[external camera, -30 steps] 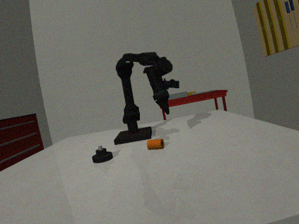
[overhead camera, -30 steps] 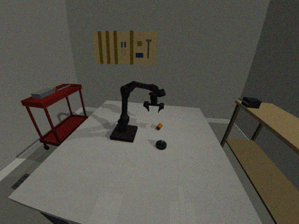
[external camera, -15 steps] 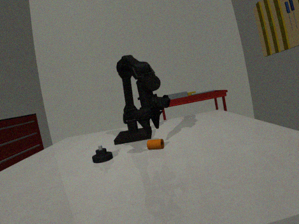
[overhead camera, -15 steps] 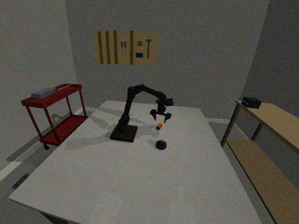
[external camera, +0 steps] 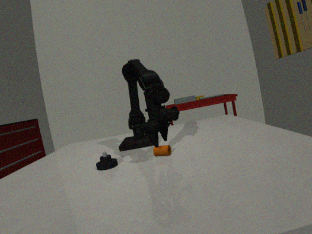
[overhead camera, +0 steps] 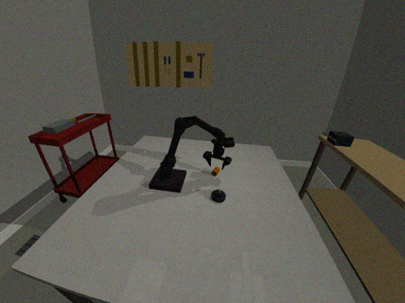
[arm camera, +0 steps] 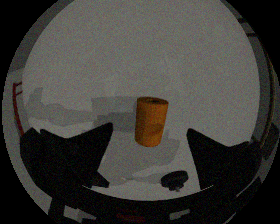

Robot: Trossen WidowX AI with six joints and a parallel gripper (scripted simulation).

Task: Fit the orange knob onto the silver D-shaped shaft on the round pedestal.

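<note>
My gripper tip is now 1 cm past the orange knob, 1 cm to the left of it and 3 cm above it. From my gripper tip the other things lie so: black round pedestal 2 cm behind, 23 cm to the right, 2 cm below.
</note>
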